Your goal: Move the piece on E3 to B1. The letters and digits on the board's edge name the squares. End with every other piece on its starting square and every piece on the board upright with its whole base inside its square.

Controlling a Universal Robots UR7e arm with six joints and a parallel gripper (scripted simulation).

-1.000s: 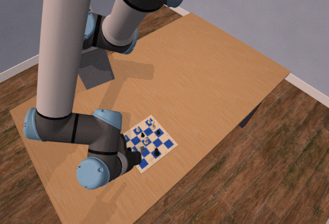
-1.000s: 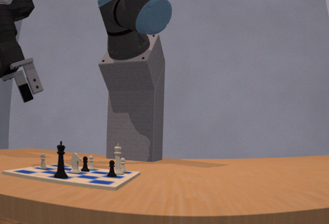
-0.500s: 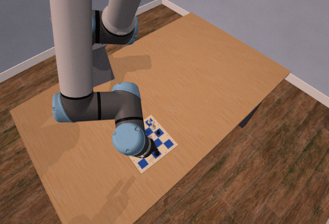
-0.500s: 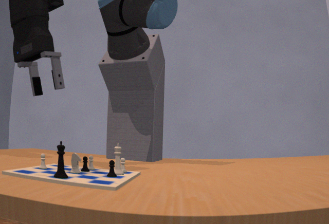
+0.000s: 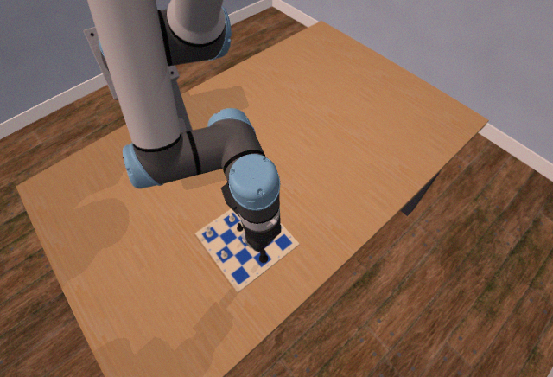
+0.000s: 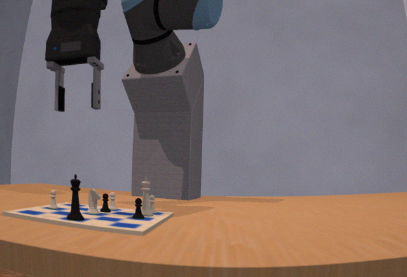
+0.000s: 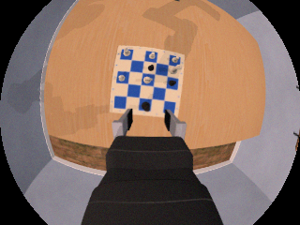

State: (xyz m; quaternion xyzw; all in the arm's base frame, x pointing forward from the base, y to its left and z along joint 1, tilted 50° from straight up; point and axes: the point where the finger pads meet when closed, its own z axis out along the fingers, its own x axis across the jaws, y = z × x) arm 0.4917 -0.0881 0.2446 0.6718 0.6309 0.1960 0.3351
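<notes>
Now: hand 1 cm short of the black piece and 14 cm above it. From my hand the other things lie so: white king 8 cm behind, 11 cm to the left, 14 cm below; then chessboard 7 cm behind, 3 cm to the left, 17 cm below.
</notes>
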